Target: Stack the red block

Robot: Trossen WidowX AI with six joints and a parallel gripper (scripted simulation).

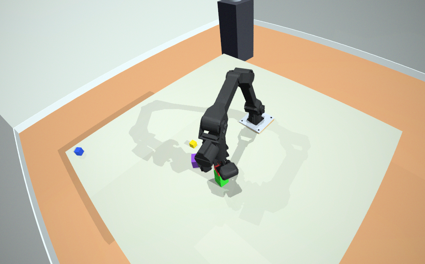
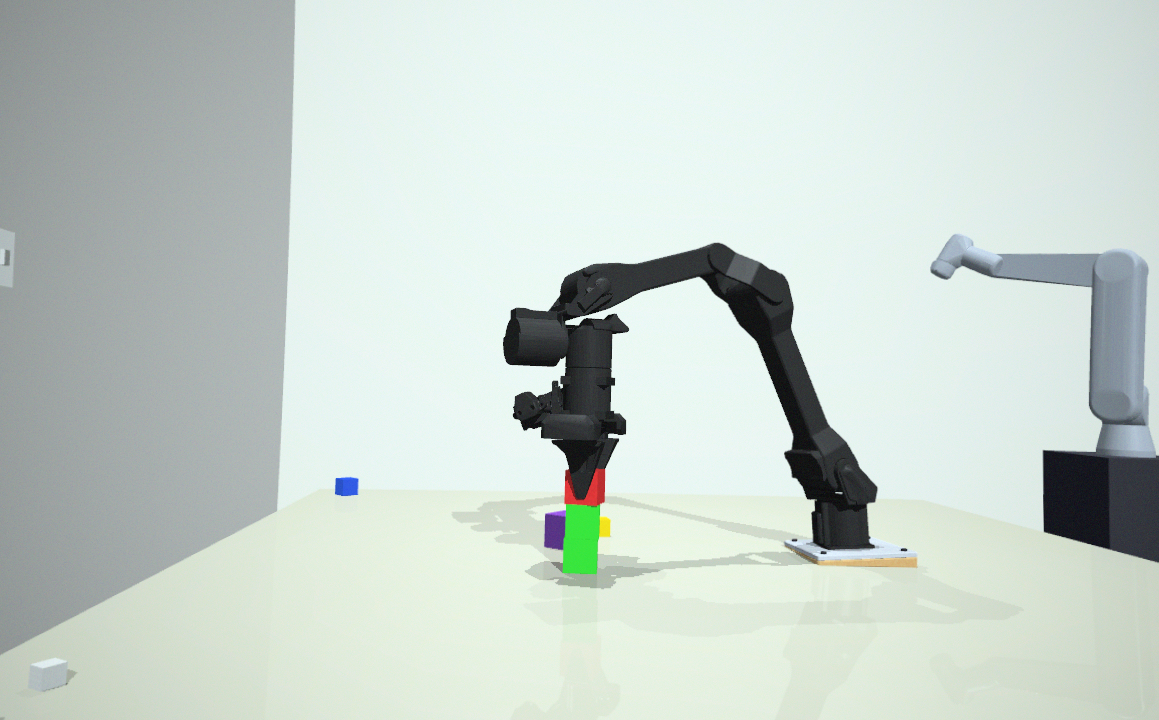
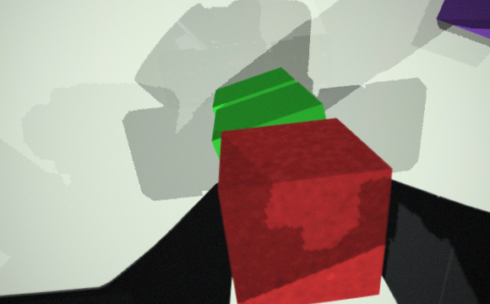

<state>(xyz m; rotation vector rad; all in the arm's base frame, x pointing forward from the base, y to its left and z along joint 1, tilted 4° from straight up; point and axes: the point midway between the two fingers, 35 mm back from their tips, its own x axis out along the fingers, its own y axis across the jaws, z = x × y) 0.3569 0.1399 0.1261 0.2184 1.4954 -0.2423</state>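
Now: gripper tip 10 mm below the red block. From my gripper tip the other things lie so: blue block (660 mm to the right, 440 mm ahead, 70 mm below); purple block (140 mm to the right, 60 mm below, 20 mm ahead); small yellow block (240 mm to the right, 70 mm below, 30 mm behind).
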